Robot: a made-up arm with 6 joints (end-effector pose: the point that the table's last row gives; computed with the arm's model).
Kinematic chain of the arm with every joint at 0, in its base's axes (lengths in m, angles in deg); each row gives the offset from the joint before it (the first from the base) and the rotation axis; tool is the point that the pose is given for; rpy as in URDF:
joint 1: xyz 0 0 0.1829 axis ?
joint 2: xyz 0 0 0 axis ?
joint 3: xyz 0.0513 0 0.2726 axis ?
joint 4: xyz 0.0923 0 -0.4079 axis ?
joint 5: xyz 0 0 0 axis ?
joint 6: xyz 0.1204 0 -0.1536 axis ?
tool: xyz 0 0 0 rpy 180 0 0
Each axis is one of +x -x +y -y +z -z.
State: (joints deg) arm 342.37 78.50 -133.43 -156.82 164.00 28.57
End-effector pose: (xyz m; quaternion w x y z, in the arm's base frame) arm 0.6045 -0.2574 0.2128 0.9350 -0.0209 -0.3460 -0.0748
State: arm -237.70 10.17 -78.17 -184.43 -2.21 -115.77
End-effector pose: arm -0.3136 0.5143 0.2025 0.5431 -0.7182 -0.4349 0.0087
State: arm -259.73 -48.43 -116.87 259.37 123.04 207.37
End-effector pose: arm 0.2212 -0.1490 0.8459 0.5058 0.1480 0.8498 0.0078
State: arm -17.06 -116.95 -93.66 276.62 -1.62 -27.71
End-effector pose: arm -0.5776 0.3068 0.5310 0.8686 -0.1909 -0.1850 0.4181
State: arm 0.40 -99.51 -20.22 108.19 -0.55 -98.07
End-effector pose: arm 0.1831 -0.1145 0.5134 0.0769 -0.5012 0.0466 -0.8607
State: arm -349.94 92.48 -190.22 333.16 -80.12 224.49
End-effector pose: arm 0.5278 0.1725 0.4059 0.8807 -0.2137 0.0852 0.4141
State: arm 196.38 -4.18 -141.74 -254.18 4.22 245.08
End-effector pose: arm -0.3162 0.0161 0.9657 0.9558 0.0955 -0.2688 0.0712
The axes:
joint 1: +z
joint 2: +y
joint 3: +y
joint 4: -z
joint 5: +y
joint 6: -z

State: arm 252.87 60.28 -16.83 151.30 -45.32 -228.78
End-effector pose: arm -0.0624 0.1136 0.0146 0.6619 -0.7253 0.1211 0.1454
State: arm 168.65 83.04 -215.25 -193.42 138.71 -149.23
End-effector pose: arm -0.3666 0.0282 0.6215 0.6855 0.3632 0.6187 0.1240
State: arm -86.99 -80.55 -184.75 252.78 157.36 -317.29
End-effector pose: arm -0.1930 0.5743 0.1616 0.2069 0.4741 0.6081 -0.6022
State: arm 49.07 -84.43 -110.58 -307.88 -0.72 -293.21
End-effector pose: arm -0.3025 -0.4962 0.7579 0.9855 0.1130 -0.0729 -0.1031
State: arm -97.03 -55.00 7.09 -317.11 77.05 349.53
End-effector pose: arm 0.0556 -0.2316 0.0079 0.3806 -0.5400 0.7406 -0.1230
